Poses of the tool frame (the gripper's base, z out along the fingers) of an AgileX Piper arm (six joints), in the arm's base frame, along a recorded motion.
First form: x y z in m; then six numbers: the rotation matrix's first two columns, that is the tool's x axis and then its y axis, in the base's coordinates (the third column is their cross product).
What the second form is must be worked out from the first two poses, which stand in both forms.
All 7 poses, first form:
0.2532, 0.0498, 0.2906, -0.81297, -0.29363, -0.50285, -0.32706, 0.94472, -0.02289
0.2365, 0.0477, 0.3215, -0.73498, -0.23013, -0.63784, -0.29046, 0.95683, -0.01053
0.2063, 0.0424, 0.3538, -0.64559, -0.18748, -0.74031, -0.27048, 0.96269, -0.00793
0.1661, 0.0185, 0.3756, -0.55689, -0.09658, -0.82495, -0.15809, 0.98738, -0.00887
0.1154, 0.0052, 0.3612, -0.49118, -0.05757, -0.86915, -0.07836, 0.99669, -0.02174
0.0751, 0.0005, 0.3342, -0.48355, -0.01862, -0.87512, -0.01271, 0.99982, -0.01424
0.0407, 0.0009, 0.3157, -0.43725, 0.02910, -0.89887, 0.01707, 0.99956, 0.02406
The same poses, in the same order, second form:
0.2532, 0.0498, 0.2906, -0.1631, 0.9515, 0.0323, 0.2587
0.2365, 0.0477, 0.3215, -0.1399, 0.9303, 0.0449, 0.3361
0.2063, 0.0424, 0.3538, -0.1264, 0.9056, 0.0517, 0.4015
0.1661, 0.0185, 0.3756, -0.0722, 0.8817, 0.0331, 0.4651
0.1154, 0.0052, 0.3612, -0.0394, 0.8634, 0.0103, 0.5029
0.0751, 0.0005, 0.3342, -0.0091, 0.8613, -0.0029, 0.5081
0.0407, 0.0009, 0.3157, 0.0136, 0.8477, 0.0057, 0.5303

